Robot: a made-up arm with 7 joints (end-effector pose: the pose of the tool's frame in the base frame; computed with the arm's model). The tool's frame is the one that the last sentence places.
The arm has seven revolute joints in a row. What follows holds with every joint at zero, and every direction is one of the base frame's.
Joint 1 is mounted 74.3 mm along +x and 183.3 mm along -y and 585.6 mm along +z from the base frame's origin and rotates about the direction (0.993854, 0.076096, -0.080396), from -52.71 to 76.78 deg.
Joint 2 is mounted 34.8 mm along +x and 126.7 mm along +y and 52.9 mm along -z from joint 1 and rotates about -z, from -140.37 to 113.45 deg.
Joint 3 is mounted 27.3 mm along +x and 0.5 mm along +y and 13.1 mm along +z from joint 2 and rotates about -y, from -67.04 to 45.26 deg.
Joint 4 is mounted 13.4 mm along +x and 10 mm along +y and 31 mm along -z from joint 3 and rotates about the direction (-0.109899, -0.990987, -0.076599), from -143.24 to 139.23 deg.
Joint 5 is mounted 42.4 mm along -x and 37.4 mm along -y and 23.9 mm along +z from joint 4 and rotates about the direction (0.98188, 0.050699, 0.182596), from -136.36 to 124.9 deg.
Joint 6 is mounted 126.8 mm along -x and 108.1 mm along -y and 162.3 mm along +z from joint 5 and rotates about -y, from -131.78 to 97.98 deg.
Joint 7 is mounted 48.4 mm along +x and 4.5 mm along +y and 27 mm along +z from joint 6 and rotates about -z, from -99.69 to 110.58 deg.
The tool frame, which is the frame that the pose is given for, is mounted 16.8 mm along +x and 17.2 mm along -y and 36.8 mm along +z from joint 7; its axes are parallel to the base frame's.
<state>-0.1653 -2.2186 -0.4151 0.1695 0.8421 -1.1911 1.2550</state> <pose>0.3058 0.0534 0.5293 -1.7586 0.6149 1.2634</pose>
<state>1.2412 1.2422 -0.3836 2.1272 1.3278 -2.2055 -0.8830</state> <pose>-0.0220 -0.0098 0.5379 1.3285 0.5123 0.9534</pose>
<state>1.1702 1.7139 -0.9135 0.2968 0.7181 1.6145 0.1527</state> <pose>-0.1203 -0.2151 0.9040 -0.1112 0.2762 -2.4980</pose>
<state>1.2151 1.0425 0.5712 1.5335 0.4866 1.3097 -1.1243</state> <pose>-0.0948 0.1679 0.5575 -1.9121 -1.2315 -0.4864</pose>
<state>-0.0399 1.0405 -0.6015 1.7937 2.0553 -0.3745 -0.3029</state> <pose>0.0262 -0.2773 0.4679 0.4994 -0.8399 0.9148</pose>
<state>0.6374 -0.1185 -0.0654 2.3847 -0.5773 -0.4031 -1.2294</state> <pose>0.0344 0.1194 0.4426 -0.6261 -1.2257 -0.3630</pose>
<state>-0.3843 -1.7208 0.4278 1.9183 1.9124 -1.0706 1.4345</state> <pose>0.2550 0.1020 0.4782 0.5190 -0.2614 2.0020</pose>
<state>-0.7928 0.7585 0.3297 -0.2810 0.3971 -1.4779 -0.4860</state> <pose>-0.0379 -0.1759 0.5625 0.2741 0.9290 -0.1411</pose>
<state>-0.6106 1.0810 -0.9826 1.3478 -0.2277 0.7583 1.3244</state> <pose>-0.0777 0.1702 0.4954 -0.5032 -2.0411 -1.5095</pose>
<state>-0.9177 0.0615 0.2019 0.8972 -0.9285 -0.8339 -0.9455</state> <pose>-0.0462 -0.1186 0.3924 -1.4039 -0.1666 -0.0104</pose>
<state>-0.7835 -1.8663 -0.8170 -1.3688 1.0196 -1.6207 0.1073</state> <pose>0.2834 -0.0382 0.4514 0.7226 -1.8558 1.5094</pose>
